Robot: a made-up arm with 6 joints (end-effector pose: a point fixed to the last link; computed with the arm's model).
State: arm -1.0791 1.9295 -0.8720 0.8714 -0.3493 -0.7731
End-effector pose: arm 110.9 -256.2 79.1 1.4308 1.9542 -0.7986
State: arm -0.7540 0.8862 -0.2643 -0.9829 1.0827 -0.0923
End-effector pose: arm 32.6 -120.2 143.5 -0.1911 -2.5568 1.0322
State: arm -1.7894 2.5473 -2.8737 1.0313 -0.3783 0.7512
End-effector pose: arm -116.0 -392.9 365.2 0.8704 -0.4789 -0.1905
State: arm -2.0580 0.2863 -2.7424 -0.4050 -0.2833 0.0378
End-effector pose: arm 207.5 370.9 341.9 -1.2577 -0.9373 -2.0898
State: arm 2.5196 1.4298 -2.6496 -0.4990 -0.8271 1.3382
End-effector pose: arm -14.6 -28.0 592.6 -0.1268 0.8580 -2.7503
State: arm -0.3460 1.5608 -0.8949 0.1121 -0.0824 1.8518
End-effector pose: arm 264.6 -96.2 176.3 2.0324 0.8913 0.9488
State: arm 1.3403 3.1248 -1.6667 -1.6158 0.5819 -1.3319
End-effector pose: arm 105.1 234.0 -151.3 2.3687 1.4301 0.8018
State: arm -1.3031 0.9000 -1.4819 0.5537 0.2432 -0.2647
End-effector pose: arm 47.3 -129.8 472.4 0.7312 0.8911 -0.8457
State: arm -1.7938 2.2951 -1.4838 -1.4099 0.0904 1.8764
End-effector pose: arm -88.7 -354.7 73.5 2.2223 0.9940 -0.7479
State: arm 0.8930 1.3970 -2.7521 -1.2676 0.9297 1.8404
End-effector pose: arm 71.5 -19.6 572.2 0.8797 0.5772 1.2836
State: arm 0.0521 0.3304 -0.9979 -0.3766 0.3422 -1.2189
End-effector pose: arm 58.4 -8.0 409.5 -0.8266 0.9481 -1.4101
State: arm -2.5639 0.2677 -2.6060 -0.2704 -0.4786 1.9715
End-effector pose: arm 353.8 217.6 352.1 -1.0801 0.8310 -0.7866
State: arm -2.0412 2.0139 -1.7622 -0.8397 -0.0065 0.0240
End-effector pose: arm -176.5 -347.7 258.1 1.2954 1.8506 -1.9031
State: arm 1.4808 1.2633 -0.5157 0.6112 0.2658 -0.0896
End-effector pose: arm 4.4 198.6 135.4 -1.3476 2.3798 0.9374
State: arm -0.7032 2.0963 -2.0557 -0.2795 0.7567 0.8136
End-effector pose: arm 279.1 -258.7 251.4 1.4568 1.7277 -0.2662
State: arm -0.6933 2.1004 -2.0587 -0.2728 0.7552 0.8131
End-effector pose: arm 282.4 -256.0 250.7 1.4499 1.7335 -0.2532
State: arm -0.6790 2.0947 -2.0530 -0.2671 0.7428 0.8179
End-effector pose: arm 286.3 -251.4 252.0 1.4341 1.7306 -0.2342
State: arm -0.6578 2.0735 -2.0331 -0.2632 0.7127 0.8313
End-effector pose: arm 291.0 -243.9 256.6 1.4047 1.7140 -0.2049
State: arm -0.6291 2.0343 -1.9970 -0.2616 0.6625 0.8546
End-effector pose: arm 296.1 -233.0 264.9 1.3602 1.6812 -0.1630
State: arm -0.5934 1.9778 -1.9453 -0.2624 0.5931 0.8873
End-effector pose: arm 300.7 -218.4 276.7 1.3019 1.6335 -0.1069
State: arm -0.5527 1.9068 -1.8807 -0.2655 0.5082 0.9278
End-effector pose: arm 303.9 -200.8 291.1 1.2331 1.5737 -0.0371
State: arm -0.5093 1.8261 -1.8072 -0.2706 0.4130 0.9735
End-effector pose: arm 304.7 -181.1 306.7 1.1581 1.5066 0.0441
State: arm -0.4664 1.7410 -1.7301 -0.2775 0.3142 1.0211
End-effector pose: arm 302.6 -160.8 322.3 1.0815 1.4369 0.1313
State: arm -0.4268 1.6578 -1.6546 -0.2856 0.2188 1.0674
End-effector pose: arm 297.9 -141.5 336.5 1.0086 1.3703 0.2182
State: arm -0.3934 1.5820 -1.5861 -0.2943 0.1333 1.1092
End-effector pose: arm 291.5 -124.7 348.4 0.9437 1.3108 0.2972
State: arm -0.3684 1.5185 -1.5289 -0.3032 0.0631 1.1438
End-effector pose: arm 284.5 -111.7 357.5 0.8905 1.2618 0.3613
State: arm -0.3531 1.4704 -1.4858 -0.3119 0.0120 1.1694
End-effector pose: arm 278.2 -102.9 363.8 0.8519 1.2258 0.4054
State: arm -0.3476 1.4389 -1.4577 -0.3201 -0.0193 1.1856
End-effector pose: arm 273.3 -98.5 367.5 0.8285 1.2029 0.4280
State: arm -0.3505 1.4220 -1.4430 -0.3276 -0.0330 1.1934
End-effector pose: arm 270.1 -97.8 369.3 0.8187 1.1912 0.4312
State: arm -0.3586 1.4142 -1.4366 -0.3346 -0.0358 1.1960
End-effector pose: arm 268.0 -99.4 369.9 0.8175 1.1865 0.4222
